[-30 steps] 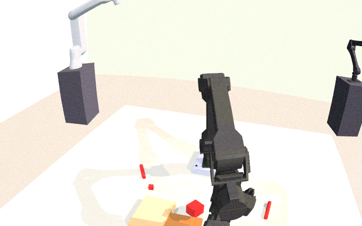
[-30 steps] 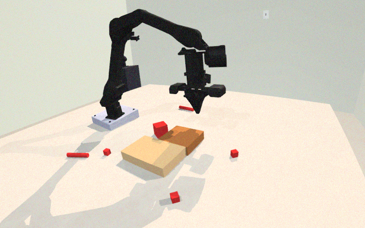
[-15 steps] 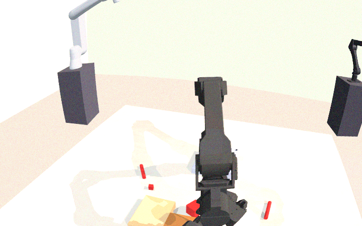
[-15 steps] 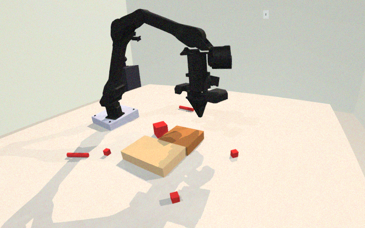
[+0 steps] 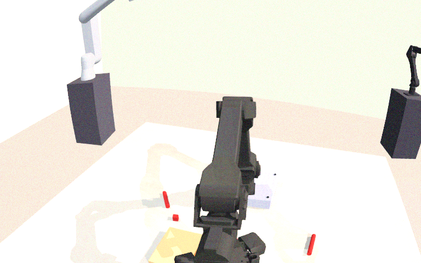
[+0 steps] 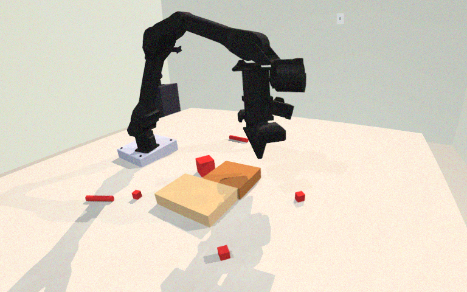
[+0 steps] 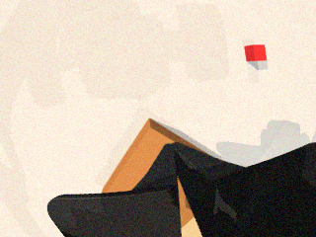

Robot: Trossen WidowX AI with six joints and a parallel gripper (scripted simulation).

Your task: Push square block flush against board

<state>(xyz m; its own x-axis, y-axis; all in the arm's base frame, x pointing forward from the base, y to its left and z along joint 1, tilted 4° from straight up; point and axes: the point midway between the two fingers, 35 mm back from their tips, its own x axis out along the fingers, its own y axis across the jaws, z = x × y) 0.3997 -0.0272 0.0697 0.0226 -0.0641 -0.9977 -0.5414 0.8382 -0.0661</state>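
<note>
The square block lies 6 cm behind my gripper tip, 3 cm to the right of it and 5 cm below it. From my gripper tip the other things lie so: board (10 cm behind, 13 cm to the right, 5 cm below); red cube (15 cm behind, 4 cm below).
</note>
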